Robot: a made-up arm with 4 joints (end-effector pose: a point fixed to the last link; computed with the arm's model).
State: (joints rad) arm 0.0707 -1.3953 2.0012 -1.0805
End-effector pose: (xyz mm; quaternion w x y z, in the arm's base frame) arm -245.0 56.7 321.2 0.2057 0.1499 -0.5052 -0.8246
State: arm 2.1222 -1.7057 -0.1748 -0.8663
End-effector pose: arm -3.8 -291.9 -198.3 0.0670 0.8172 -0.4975 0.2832
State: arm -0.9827 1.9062 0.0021 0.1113
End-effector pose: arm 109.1 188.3 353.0 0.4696 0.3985 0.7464 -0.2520
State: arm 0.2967 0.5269 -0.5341 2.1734
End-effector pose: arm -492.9 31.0 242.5 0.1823 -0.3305 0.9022 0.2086
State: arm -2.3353 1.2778 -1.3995 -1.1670
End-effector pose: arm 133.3 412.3 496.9 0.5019 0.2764 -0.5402 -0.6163
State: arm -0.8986 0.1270 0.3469 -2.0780
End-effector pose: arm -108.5 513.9 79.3 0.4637 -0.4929 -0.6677 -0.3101
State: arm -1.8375 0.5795 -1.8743 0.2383
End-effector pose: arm -76.8 491.2 397.2 0.9609 0.2701 0.0341 0.0501
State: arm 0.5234 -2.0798 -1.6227 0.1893
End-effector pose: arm -98.1 -241.8 -180.7 0.3101 -0.4905 -0.7092 0.4003
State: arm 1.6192 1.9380 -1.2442 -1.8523
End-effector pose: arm 129.6 -208.3 533.1 0.6945 0.3558 0.4239 0.4597
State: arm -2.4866 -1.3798 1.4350 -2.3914
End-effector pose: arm 194.7 -13.7 216.2 0.6196 0.7808 -0.0712 -0.0359
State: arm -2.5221 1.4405 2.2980 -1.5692
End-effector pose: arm 235.1 195.8 -31.6 0.0673 -0.3026 0.8590 -0.4074
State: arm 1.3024 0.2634 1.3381 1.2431
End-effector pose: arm -84.0 -143.6 202.9 0.7869 -0.0931 0.6036 -0.0885
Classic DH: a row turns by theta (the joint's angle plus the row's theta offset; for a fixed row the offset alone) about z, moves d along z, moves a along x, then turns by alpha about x. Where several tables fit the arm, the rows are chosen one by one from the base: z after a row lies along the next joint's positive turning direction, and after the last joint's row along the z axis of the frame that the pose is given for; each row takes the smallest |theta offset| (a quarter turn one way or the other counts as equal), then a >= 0, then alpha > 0; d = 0 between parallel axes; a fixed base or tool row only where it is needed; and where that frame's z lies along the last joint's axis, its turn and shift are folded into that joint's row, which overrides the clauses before.
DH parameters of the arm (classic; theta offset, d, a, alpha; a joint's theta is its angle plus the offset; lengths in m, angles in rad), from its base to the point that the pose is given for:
joint 1: 0 0.153 -0.273 -1.5708
joint 2: 0 -0.023 -0.113 -1.5708
joint 3: 0 0.004 -0.094 1.5708
joint 4: 0 0.218 -0.052 1.5708
tool (fixed): 0 0.1 0 0

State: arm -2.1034 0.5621 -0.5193 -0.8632
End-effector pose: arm 360.0 482.5 383.4 0.6427 -0.0426 -0.2177 -0.7333
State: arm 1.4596 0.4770 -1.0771 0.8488
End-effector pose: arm -90.8 -513.0 394.4 0.1682 -0.4229 0.3305 0.8268
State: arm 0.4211 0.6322 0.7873 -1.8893
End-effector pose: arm -457.5 72.5 132.2 0.7550 -0.2437 -0.6074 0.0417
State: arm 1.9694 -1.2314 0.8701 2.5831
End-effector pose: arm -29.8 -226.0 185.1 0.2754 -0.2526 0.6452 0.6664
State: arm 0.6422 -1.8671 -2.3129 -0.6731
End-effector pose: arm -28.8 -415.5 6.4 0.1258 0.3669 0.5273 -0.7560
